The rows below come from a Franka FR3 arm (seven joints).
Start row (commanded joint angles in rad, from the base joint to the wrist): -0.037, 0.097, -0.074, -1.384, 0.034, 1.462, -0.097
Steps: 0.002, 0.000, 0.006, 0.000, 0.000, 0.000, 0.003; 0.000, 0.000, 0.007, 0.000, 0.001, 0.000, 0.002; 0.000, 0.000, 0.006, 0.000, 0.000, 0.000, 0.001; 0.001, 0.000, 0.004, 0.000, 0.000, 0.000, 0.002; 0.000, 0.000, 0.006, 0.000, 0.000, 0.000, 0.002; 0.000, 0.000, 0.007, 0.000, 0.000, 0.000, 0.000; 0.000, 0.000, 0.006, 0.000, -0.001, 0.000, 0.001; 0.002, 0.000, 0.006, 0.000, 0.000, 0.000, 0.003; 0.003, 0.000, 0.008, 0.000, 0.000, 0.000, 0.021; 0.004, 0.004, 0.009, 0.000, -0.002, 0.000, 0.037; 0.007, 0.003, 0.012, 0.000, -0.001, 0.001, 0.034; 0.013, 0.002, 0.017, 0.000, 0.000, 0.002, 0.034; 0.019, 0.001, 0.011, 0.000, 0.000, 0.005, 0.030; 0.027, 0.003, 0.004, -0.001, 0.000, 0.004, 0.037; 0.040, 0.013, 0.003, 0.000, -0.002, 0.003, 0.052; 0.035, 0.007, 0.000, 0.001, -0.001, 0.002, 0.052; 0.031, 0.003, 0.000, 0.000, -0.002, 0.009, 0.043
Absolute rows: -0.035, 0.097, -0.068, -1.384, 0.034, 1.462, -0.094; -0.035, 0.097, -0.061, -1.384, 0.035, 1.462, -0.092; -0.035, 0.097, -0.055, -1.384, 0.035, 1.462, -0.091; -0.034, 0.097, -0.051, -1.384, 0.035, 1.462, -0.089; -0.034, 0.097, -0.045, -1.384, 0.035, 1.462, -0.087; -0.034, 0.097, -0.038, -1.384, 0.035, 1.462, -0.087; -0.034, 0.097, -0.032, -1.384, 0.034, 1.462, -0.086; -0.032, 0.097, -0.026, -1.384, 0.034, 1.462, -0.083; -0.029, 0.097, -0.018, -1.384, 0.034, 1.462, -0.062; -0.025, 0.101, -0.009, -1.384, 0.032, 1.462, -0.025; -0.018, 0.104, 0.003, -1.384, 0.031, 1.463, 0.009; -0.005, 0.106, 0.020, -1.384, 0.031, 1.465, 0.043; 0.014, 0.107, 0.031, -1.384, 0.031, 1.470, 0.073; 0.041, 0.110, 0.035, -1.385, 0.031, 1.474, 0.110; 0.081, 0.123, 0.038, -1.385, 0.029, 1.477, 0.162; 0.116, 0.130, 0.038, -1.384, 0.028, 1.479, 0.214; 0.147, 0.133, 0.038, -1.384, 0.026, 1.488, 0.257
